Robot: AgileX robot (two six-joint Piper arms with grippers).
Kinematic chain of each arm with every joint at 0, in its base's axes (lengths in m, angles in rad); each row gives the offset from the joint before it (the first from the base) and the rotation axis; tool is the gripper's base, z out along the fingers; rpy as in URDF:
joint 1: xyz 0 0 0.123 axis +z
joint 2: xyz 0 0 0 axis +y
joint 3: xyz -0.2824 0 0.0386 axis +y
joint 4: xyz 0.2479 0 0.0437 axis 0.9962 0 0.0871
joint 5: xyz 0 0 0 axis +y
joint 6: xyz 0.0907 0 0.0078 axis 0.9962 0 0.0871
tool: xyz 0 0 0 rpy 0 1.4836 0
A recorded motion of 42 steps. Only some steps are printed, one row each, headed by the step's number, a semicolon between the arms.
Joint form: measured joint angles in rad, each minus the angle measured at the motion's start. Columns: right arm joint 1, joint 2, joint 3, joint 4, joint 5, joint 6; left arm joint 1, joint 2, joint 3, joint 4, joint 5, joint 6.
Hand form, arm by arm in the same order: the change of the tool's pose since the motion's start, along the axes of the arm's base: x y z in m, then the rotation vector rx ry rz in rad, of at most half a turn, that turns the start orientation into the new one. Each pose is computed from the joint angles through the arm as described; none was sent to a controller.
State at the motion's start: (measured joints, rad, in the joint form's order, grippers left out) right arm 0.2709 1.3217 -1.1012 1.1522 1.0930 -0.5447; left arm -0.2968 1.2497 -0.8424 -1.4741 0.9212 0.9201
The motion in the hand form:
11: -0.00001 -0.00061 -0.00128 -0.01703 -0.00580 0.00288; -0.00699 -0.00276 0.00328 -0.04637 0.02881 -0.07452
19: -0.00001 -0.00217 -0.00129 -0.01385 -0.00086 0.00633; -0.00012 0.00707 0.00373 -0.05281 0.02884 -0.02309
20: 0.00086 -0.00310 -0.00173 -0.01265 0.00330 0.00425; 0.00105 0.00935 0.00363 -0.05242 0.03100 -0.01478
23: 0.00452 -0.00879 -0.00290 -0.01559 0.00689 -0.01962; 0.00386 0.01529 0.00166 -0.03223 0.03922 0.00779
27: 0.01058 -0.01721 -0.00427 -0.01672 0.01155 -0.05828; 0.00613 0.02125 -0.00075 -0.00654 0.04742 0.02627
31: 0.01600 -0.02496 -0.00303 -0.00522 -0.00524 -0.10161; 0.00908 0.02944 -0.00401 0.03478 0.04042 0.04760
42: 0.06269 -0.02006 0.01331 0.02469 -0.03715 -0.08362; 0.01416 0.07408 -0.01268 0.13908 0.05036 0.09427
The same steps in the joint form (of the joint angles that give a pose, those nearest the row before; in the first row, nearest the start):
11: 0.0000 0.0000 0.0000 -0.0176 0.0000 -0.0012; 0.0000 0.0000 0.0000 -0.0222 0.0882 -0.0079
19: -0.0082 0.0000 0.0007 -0.0137 0.0123 -0.0037; 0.0476 0.0000 0.0000 -0.0290 0.0864 -0.0078
20: -0.0134 0.0022 0.0007 -0.0119 0.0160 -0.0037; 0.0587 0.0000 0.0000 -0.0267 0.0892 -0.0105
23: -0.0383 0.0043 0.0023 -0.0141 0.0168 -0.0037; 0.0850 0.0000 0.0000 0.0001 0.0887 -0.0260
27: -0.0751 0.0097 0.0023 -0.0141 0.0147 -0.0037; 0.1108 0.0000 0.0000 0.0336 0.0903 -0.0419
31: -0.1081 0.0097 0.0023 0.0017 -0.0014 -0.0190; 0.1451 0.0000 0.0000 0.0787 0.0903 -0.0428
42: -0.1239 0.1729 -0.2097 0.0221 0.0366 -0.0233; 0.3528 0.0000 0.0000 0.2218 0.2122 -0.0274

